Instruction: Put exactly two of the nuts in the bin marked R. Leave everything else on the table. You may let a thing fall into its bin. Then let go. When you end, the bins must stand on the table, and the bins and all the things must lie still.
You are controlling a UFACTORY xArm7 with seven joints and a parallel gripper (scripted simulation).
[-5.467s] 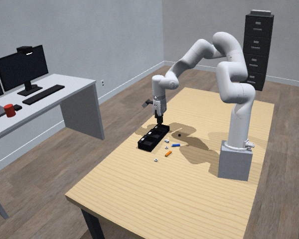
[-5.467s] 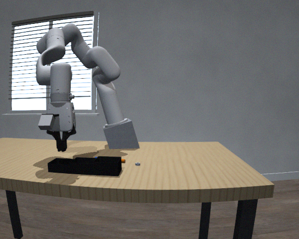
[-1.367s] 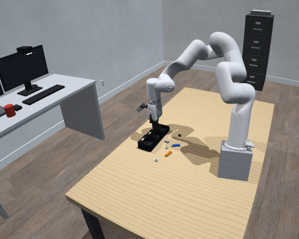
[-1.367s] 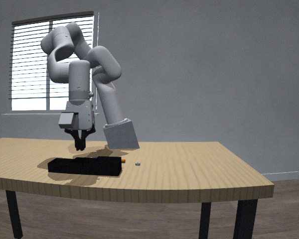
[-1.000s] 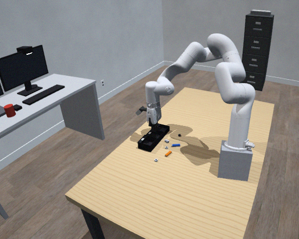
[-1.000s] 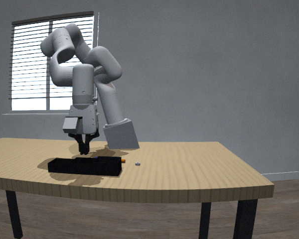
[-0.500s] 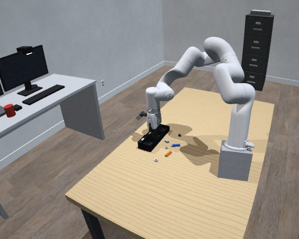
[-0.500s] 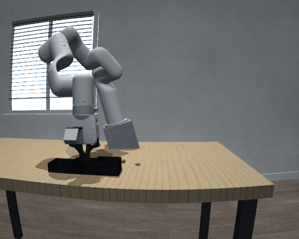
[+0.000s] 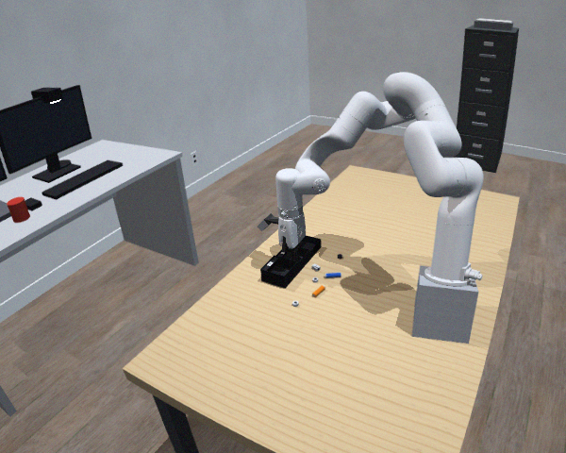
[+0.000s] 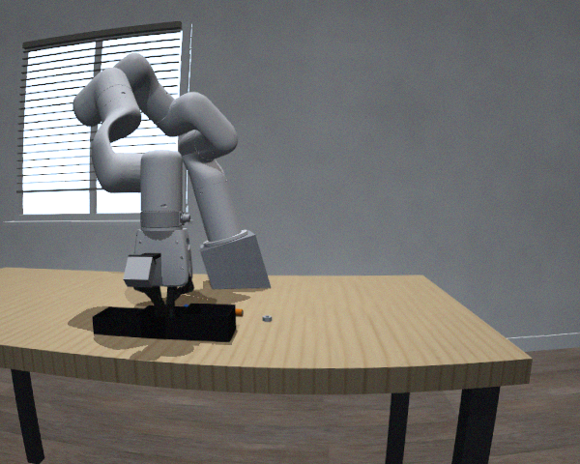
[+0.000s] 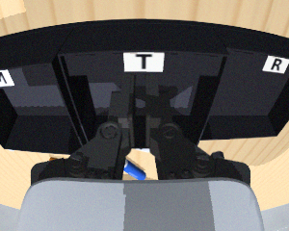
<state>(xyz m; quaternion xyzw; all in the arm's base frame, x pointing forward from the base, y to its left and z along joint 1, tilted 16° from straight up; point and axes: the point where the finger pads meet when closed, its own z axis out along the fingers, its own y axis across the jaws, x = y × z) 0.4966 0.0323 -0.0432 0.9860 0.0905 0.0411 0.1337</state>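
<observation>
Now: hand 1 cm above the black bin. Round my hand: blue piece: 15 cm behind, 1 cm to the right, 3 cm below; small black piece: 11 cm behind, 11 cm to the right, 3 cm below; orange piece: 15 cm behind, 8 cm to the left, 3 cm below.
</observation>
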